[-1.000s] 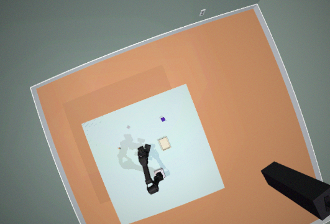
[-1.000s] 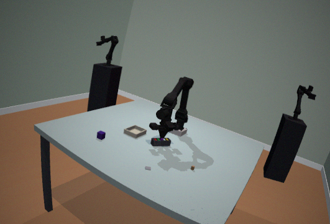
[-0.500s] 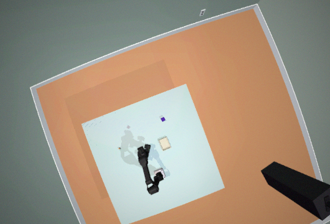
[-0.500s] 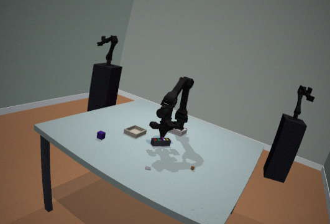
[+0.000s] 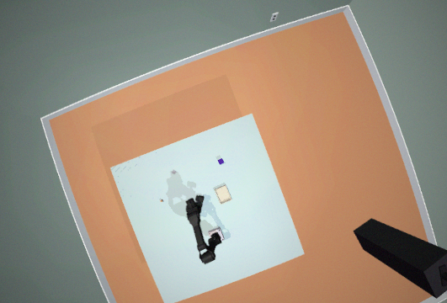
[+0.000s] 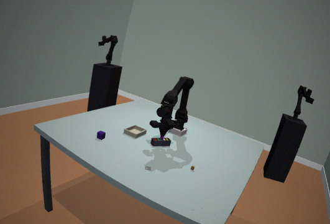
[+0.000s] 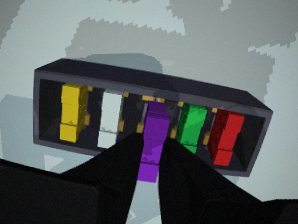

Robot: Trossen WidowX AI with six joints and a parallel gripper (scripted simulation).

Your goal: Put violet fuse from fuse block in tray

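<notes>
The tray is 4 cm behind my gripper tip, 20 cm to the right of it and 6 cm below it. From my gripper tip the other things lie so: brown block (18 cm ahead, 27 cm to the left, 5 cm below); violet fuse (1 cm below); purple cube (21 cm ahead, 33 cm to the right, 4 cm below).
</notes>
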